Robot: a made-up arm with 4 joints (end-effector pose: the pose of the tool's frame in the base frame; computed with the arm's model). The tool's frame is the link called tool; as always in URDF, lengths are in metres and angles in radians. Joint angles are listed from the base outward.
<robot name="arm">
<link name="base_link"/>
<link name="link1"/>
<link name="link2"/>
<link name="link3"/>
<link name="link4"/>
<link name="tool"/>
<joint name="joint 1" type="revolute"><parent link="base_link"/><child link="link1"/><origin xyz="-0.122 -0.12 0.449" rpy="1.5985 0.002 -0.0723"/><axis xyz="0 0 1"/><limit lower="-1.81" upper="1.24"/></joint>
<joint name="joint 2" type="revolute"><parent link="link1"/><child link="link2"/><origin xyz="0.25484 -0.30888 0.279" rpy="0.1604 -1.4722 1.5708"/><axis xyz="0 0 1"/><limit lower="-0.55" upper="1.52"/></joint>
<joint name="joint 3" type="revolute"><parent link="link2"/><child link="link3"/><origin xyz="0.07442 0.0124 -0.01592" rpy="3.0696 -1.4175 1.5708"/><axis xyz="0 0 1"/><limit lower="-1.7" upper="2.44"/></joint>
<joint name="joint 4" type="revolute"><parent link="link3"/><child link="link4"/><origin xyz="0.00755 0.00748 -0.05" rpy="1.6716 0.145 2.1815"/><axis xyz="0 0 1"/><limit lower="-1.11" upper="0.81"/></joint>
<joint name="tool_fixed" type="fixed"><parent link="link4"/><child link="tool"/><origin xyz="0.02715 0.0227 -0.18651" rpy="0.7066 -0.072 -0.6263"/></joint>
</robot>
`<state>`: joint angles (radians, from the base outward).
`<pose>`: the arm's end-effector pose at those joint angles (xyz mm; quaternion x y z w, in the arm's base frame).
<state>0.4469 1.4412 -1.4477 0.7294</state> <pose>-20.9 -431.7 252.6 0.1896 0.6719 -0.2711 0.6626</pose>
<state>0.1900 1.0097 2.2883 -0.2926</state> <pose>210.6 -406.5 47.2 0.4825 -0.2733 -0.1360 0.8210</pose>
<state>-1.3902 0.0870 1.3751 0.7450</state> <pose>-446.3 -281.9 149.8 0.9044 0.1278 0.1333 0.3846</pose>
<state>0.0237 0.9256 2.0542 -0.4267</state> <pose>167.9 -383.3 20.4 0.5498 -0.2527 -0.1715 0.7775</pose>
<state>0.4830 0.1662 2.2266 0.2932</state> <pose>280.1 -424.8 153.2 0.3156 -0.0998 0.5307 0.7803</pose>
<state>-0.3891 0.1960 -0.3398 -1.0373</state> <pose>64.2 -457.5 232.7 -0.9554 0.0150 0.2094 0.2077</pose>
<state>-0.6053 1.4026 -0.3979 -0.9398</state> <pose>-82.2 -449.6 240.0 -0.7849 0.6056 0.0749 0.1074</pose>
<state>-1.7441 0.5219 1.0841 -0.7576</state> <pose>-463.4 -279.2 181.1 0.5173 0.2231 -0.7128 0.4177</pose>
